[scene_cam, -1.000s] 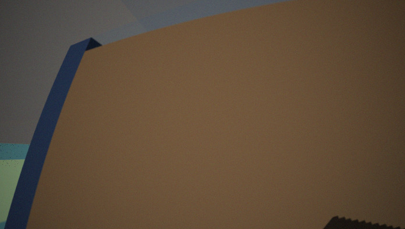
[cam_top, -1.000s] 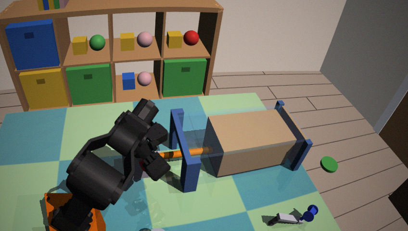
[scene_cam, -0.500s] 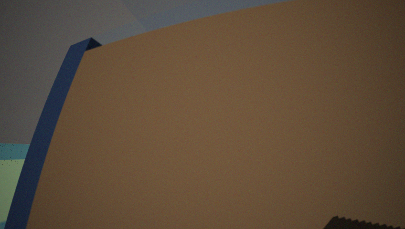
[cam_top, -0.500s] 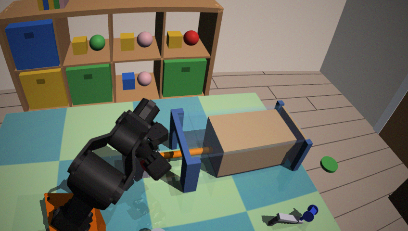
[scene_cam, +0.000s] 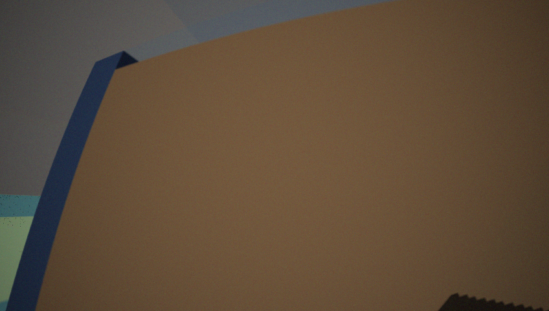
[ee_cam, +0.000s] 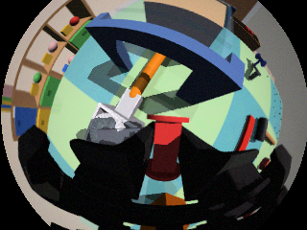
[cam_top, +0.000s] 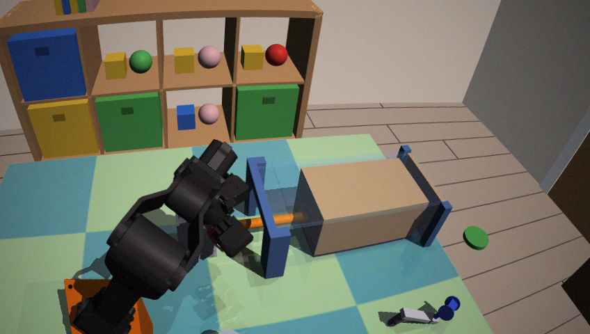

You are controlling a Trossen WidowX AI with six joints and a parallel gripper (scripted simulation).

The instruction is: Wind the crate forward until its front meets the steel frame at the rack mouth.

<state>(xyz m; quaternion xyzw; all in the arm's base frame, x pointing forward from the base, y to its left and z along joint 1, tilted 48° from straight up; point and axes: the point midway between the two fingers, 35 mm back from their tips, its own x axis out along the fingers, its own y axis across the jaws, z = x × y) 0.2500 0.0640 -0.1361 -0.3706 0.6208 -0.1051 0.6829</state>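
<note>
The crank handle lies 3 cm behind my gripper tip, 3 cm to the left of it and 3 cm below it. Round my gripper tip: blue frame (10 cm ahead, 7 cm to the left, 3 cm below); red knob (2 cm behind, 1 cm to the right); grey winch (8 cm behind, 8 cm to the left, 10 cm below).
</note>
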